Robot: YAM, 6 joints.
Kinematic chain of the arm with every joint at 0, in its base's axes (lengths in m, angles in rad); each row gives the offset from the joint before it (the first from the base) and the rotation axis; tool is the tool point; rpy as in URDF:
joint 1: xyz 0 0 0.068 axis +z
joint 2: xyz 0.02 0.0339 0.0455 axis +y
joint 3: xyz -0.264 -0.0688 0 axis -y
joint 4: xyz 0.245 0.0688 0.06 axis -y
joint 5: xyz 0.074 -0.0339 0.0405 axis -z
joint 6: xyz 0.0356 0 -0.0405 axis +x
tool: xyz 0 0 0 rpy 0 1.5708 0
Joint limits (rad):
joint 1: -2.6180..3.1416
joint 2: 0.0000..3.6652
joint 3: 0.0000..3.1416
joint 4: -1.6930..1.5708
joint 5: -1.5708..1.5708
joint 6: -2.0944..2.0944
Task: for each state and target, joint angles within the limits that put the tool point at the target. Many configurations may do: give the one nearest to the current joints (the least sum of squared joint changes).
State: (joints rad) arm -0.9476 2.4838 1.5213 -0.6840 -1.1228 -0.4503
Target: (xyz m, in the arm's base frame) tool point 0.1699 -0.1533 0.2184
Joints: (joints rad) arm -0.8756 1.4991 0.9738 -1.2330 -1.1345 -0.4503
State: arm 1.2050 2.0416 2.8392 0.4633 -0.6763 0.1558
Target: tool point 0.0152 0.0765 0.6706
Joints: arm 1.0627 1.9507 3.1416 1.2829 -0.7374 0.1558
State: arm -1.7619 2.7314 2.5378 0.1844 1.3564 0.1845
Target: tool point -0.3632 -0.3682 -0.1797
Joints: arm -2.2832 3.3565 2.3555 0.1516 1.2886 0.1845
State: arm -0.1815 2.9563 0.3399 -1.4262 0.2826 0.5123
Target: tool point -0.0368 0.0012 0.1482
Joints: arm -0.2120 3.5600 0.0000 -0.6839 0.1856 0.5123
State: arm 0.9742 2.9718 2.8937 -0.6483 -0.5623 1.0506
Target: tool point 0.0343 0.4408 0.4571
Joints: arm 1.4439 2.3261 3.0119 -1.1992 -0.6583 1.0506
